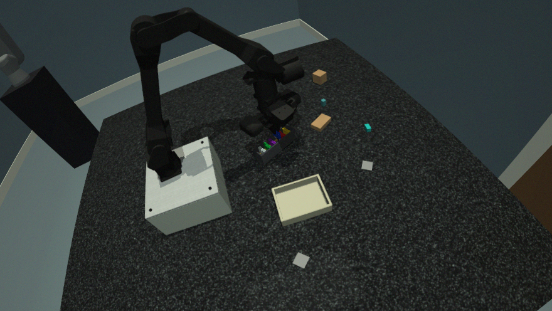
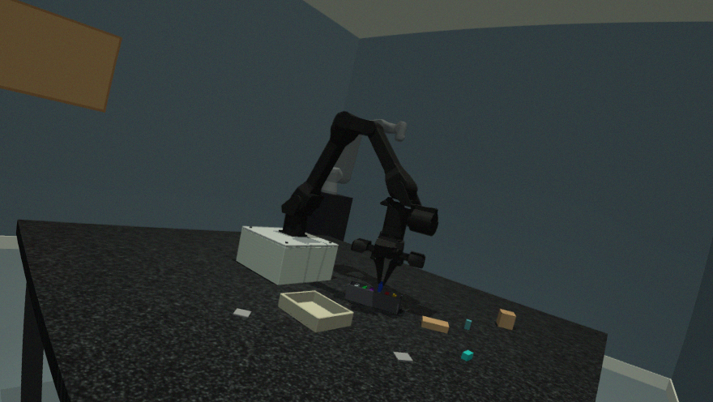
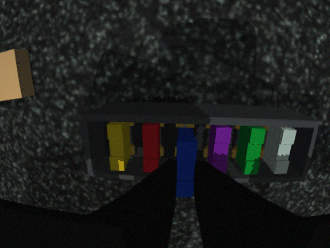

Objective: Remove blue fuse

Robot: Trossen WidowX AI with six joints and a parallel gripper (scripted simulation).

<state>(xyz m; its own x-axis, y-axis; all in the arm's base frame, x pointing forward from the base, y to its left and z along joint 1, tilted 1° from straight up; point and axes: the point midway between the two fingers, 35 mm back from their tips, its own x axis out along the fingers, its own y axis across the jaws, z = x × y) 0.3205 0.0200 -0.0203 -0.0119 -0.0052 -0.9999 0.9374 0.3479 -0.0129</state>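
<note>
Now: the red fuse 3 cm below my gripper tip, 2 cm ahead of it and 1 cm to the left of it. Also, from my gripper tip: yellow fuse (4 cm ahead, 3 cm below, 1 cm to the left); then blue fuse (1 cm below); then purple fuse (3 cm below, 2 cm behind, 1 cm to the right).
</note>
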